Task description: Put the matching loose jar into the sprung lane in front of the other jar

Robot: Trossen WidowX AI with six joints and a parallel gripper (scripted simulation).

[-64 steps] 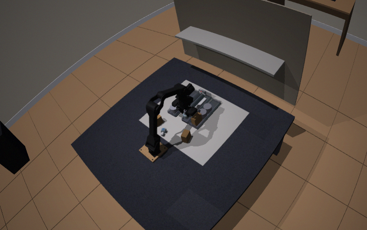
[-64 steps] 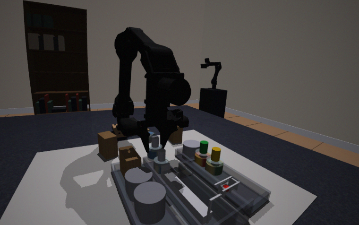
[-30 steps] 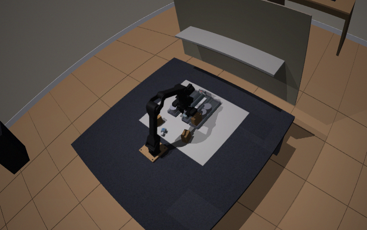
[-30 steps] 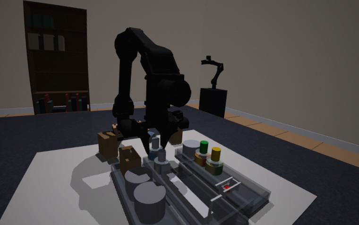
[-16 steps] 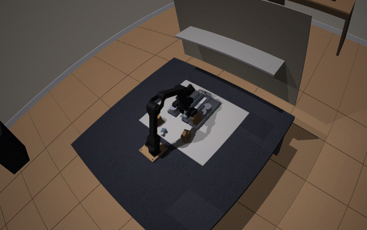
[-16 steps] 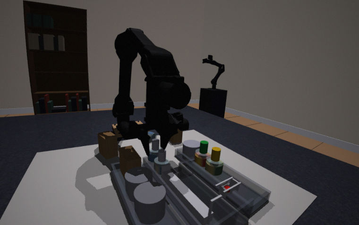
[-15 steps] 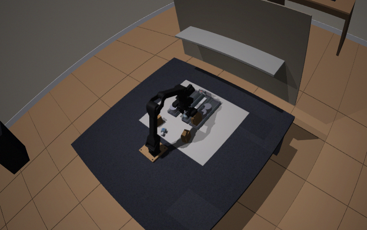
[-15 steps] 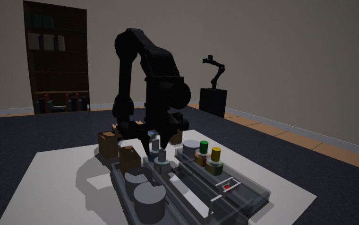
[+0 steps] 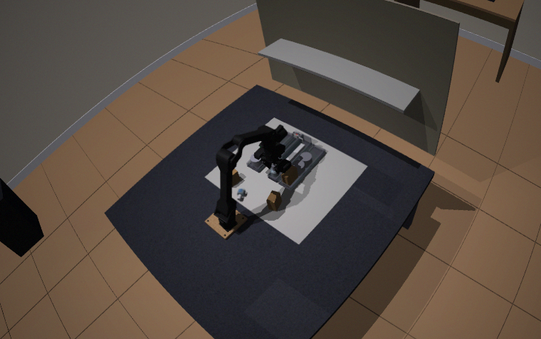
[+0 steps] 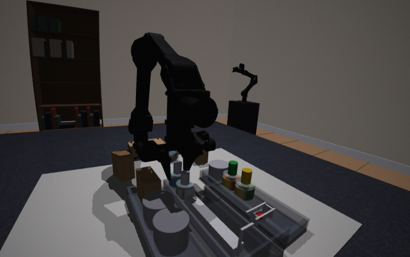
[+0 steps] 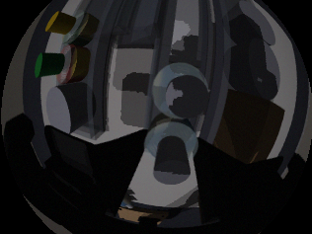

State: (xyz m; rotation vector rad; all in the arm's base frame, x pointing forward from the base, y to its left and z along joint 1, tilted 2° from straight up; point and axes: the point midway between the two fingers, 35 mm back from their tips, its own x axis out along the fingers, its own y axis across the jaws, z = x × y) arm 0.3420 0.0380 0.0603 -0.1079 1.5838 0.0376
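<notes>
My gripper tip is 2 cm short of the brown box and 8 cm to the left of it. The rest, counted from my gripper tip: small jar: 20 cm behind, 4 cm to the left, 2 cm below; then red mark: 22 cm ahead, 6 cm to the left, 3 cm above.
</notes>
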